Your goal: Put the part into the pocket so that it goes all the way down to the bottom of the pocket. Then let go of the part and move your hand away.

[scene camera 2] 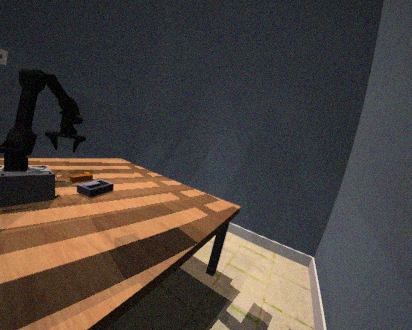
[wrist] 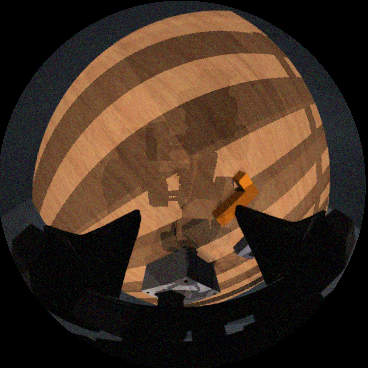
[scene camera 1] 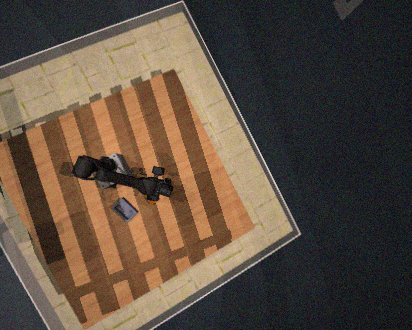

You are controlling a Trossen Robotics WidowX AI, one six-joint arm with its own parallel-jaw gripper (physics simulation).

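Pixels of known places: gripper, fingertip midpoint: (scene camera 2: pixel 65 151) (wrist: pixel 188 212); arm's base, origin of the base link: (scene camera 2: pixel 15 169) (wrist: pixel 169 295) (scene camera 1: pixel 109 165).
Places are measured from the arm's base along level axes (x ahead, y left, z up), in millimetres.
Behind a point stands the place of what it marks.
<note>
The orange L-shaped part (scene camera 1: pixel 152 202) {y 114, x 321, z -74 mm} (scene camera 2: pixel 81 177) {y 91, x 270, z -81 mm} (wrist: pixel 227 217) {y 97, x 243, z -75 mm} lies on the table; in scene camera 1 the arm hides most of it. The grey-blue block with the pocket (scene camera 1: pixel 133 214) {y -24, x 338, z -69 mm} (scene camera 2: pixel 99 190) {y -113, x 285, z -83 mm} sits on the table near it, and a bit of this block (wrist: pixel 242 248) {y -38, x 233, z -72 mm} shows beside the right finger in the wrist view. My gripper (scene camera 1: pixel 156 184) {y 222, x 217, z 36 mm} (scene camera 2: pixel 66 150) {y 222, x 217, z 36 mm} (wrist: pixel 188 212) {y 222, x 217, z 36 mm} is open and empty, fingers pointing down, well above the table. In the wrist view the part is just beyond the right fingertip, off to the right of the gap between the fingers.
The arm's grey base (scene camera 1: pixel 119 162) {y 57, x 6, z -3 mm} (scene camera 2: pixel 27 188) {y -99, x 28, z -46 mm} (wrist: pixel 167 270) {y 65, x 49, z -44 mm} stands on the table close to the pocket block. The wooden table (scene camera 1: pixel 210 160) {y 592, x 231, z -105 mm} (scene camera 2: pixel 150 240) {y -523, x 276, z -105 mm} (wrist: pixel 175 75) {y 405, x 338, z -105 mm} is striped with dark shadows. Its edge and a leg (scene camera 2: pixel 216 252) show in scene camera 2.
</note>
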